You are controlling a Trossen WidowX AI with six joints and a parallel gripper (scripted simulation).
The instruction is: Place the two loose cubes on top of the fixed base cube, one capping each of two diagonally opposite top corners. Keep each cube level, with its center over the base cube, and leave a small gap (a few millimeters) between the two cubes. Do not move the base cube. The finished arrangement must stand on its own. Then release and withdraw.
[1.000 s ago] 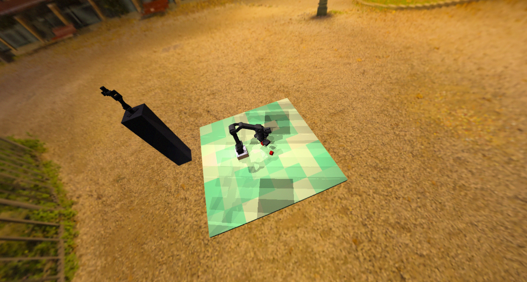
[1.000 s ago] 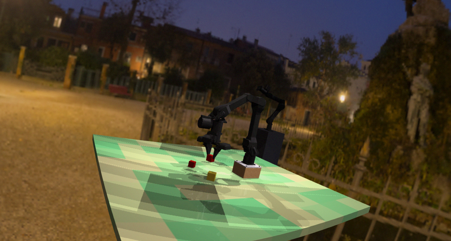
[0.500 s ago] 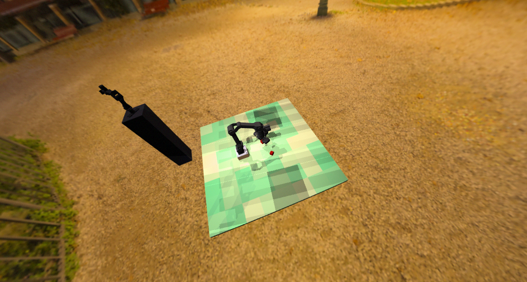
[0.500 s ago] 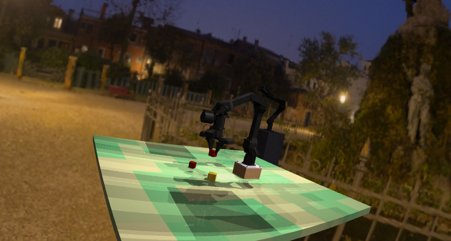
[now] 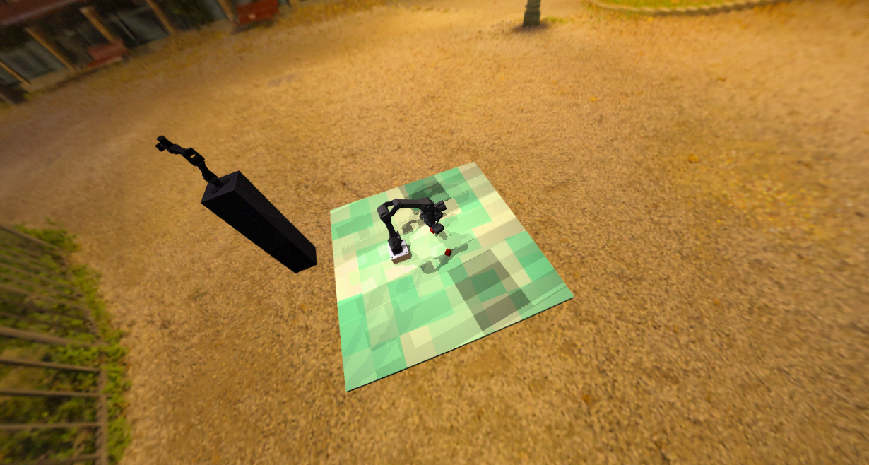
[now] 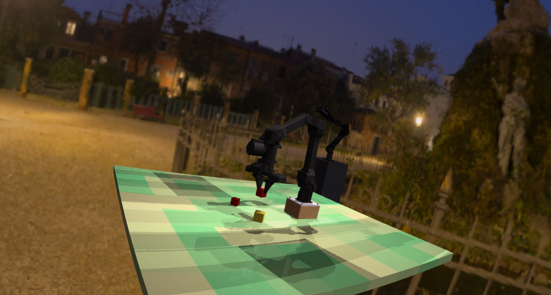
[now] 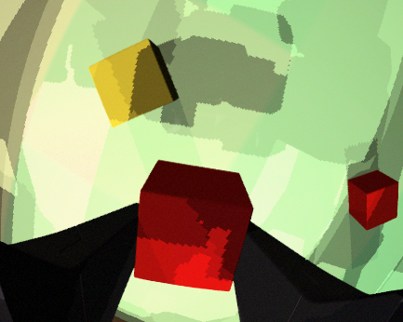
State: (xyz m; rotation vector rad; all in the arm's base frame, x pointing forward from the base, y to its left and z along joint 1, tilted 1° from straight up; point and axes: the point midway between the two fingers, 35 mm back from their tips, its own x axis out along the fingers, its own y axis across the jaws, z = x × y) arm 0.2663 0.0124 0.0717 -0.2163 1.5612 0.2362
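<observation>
The yellow base cube is 30 mm ahead of my gripper tip, 60 mm to the left of it and 90 mm below it.
</observation>
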